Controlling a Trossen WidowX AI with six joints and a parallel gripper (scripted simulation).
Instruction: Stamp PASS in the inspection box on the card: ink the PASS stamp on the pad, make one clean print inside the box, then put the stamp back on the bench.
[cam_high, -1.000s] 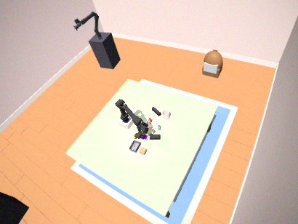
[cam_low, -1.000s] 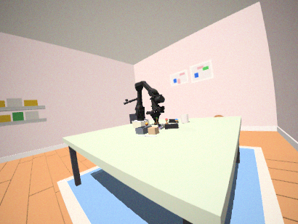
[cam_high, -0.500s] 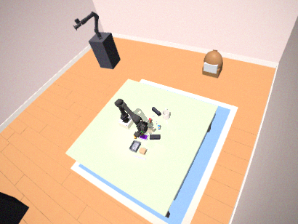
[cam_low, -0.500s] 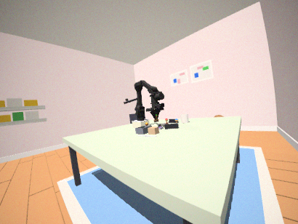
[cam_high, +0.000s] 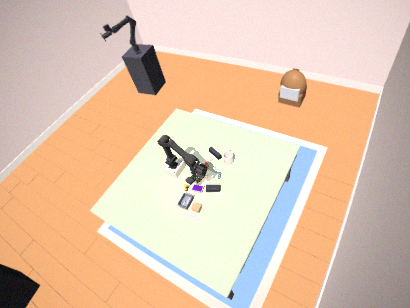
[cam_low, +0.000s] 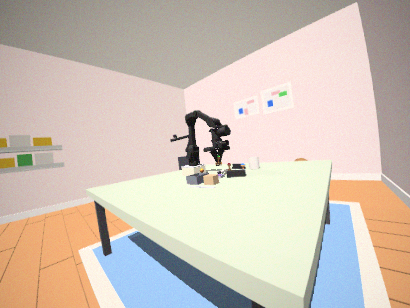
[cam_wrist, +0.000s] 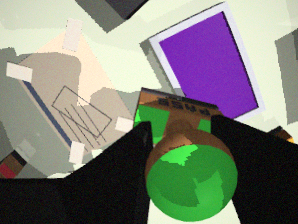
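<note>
Now: the pale card 90 mm below my gripper tip, 80 mm to the left of it and 10 mm ahead of it. The rest, counted from my gripper tip: yellow-knobbed stamp: 100 mm behind, 70 mm below, 60 mm to the right; then purple ink pad: 90 mm below, 30 mm to the right, 10 mm behind; then green-knobbed stamp: right at my gripper tip.
</note>
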